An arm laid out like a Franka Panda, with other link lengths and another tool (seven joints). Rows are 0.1 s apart.
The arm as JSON. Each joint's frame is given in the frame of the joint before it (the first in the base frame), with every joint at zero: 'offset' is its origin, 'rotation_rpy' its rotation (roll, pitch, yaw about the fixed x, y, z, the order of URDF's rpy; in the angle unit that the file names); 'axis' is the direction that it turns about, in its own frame. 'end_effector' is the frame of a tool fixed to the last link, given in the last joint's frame.
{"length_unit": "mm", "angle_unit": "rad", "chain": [
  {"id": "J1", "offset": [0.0, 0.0, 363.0], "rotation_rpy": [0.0, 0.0, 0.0], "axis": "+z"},
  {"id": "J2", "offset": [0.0, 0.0, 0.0], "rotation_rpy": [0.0, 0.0, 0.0], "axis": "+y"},
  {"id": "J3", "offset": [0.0, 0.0, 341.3], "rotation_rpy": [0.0, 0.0, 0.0], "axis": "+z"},
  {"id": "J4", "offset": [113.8, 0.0, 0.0], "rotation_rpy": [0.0, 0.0, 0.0], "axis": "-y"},
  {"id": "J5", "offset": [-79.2, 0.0, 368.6], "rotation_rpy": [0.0, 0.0, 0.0], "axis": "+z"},
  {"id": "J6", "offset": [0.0, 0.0, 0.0], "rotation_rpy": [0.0, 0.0, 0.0], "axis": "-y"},
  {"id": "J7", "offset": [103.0, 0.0, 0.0], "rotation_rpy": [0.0, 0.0, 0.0], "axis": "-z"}
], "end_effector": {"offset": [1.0, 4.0, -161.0], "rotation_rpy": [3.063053, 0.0, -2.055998]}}
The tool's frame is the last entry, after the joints.
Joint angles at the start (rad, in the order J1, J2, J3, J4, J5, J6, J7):
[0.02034 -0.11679 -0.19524 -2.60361 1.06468 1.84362 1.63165]
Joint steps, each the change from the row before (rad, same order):
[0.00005 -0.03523 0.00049 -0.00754 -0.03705 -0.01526 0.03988]
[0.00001 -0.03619 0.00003 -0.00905 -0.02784 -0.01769 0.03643]
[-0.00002 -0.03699 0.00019 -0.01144 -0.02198 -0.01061 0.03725]
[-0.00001 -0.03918 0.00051 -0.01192 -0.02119 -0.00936 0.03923]
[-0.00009 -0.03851 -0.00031 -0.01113 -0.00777 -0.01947 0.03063]
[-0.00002 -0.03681 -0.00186 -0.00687 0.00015 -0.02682 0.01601]
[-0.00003 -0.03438 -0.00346 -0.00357 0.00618 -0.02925 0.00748]
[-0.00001 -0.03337 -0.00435 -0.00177 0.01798 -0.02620 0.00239]
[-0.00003 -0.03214 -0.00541 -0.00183 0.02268 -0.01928 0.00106]
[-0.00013 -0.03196 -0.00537 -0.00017 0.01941 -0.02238 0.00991]
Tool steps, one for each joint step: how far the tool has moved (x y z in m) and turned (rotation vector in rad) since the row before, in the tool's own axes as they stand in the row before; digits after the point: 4 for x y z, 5 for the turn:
[0.0106 -0.0054 -0.0038 0.02564 -0.00834 0.00477]
[0.0110 -0.0057 -0.0035 0.01926 -0.00296 0.00534]
[0.0099 -0.0058 -0.0035 0.01131 -0.00639 0.00889]
[0.0101 -0.0062 -0.0037 0.00915 -0.00822 0.00952]
[0.0118 -0.0061 -0.0028 0.00491 0.00749 0.00557]
[0.0133 -0.0051 -0.0030 0.00212 0.01797 -0.00812]
[0.0139 -0.0039 -0.0033 -0.00165 0.02377 -0.01550]
[0.0148 -0.0019 -0.0038 -0.01255 0.02962 -0.01950]
[0.0141 -0.0007 -0.0042 -0.02026 0.02858 -0.01985]
[0.0146 -0.0010 -0.0040 -0.01553 0.02788 -0.01354]

